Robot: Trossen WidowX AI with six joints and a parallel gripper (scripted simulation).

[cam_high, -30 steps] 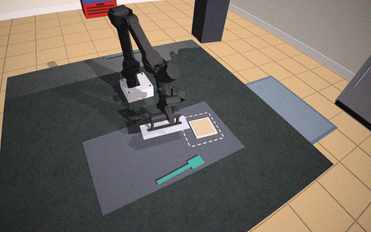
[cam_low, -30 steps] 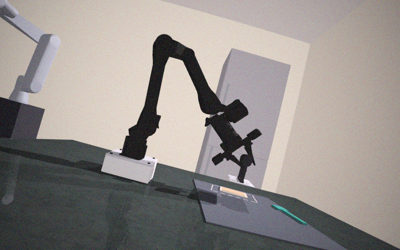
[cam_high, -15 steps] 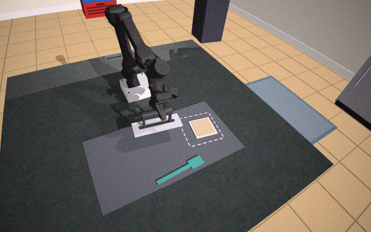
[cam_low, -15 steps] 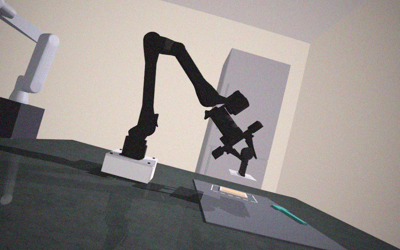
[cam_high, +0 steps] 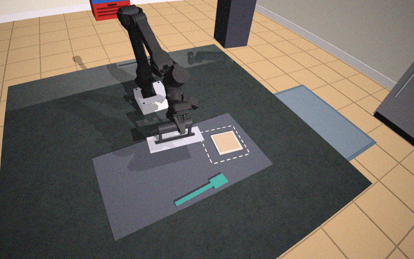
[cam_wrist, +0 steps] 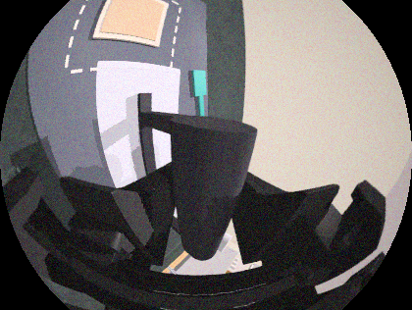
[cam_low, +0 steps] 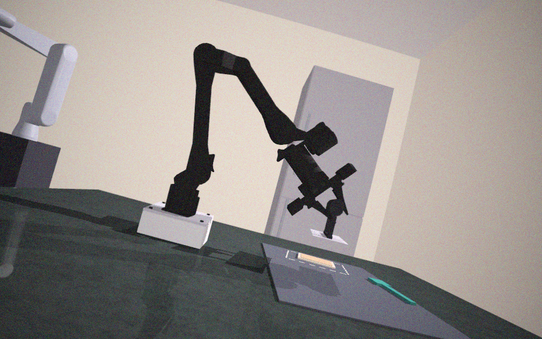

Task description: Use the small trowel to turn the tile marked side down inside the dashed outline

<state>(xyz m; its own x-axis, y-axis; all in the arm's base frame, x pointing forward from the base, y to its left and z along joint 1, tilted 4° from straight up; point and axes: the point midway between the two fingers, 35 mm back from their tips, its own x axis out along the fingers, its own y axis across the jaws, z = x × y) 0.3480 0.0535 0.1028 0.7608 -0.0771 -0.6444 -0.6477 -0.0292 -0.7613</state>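
My gripper tip is now 160 mm above the grey mat and 20 mm short of it. The rest, counted from my gripper tip: teal spatula-like tool: 160 mm ahead, 140 mm below, 40 mm to the left; tile: 200 mm to the left, 140 mm below, 10 mm behind; trowel: 30 mm behind, 10 mm below.
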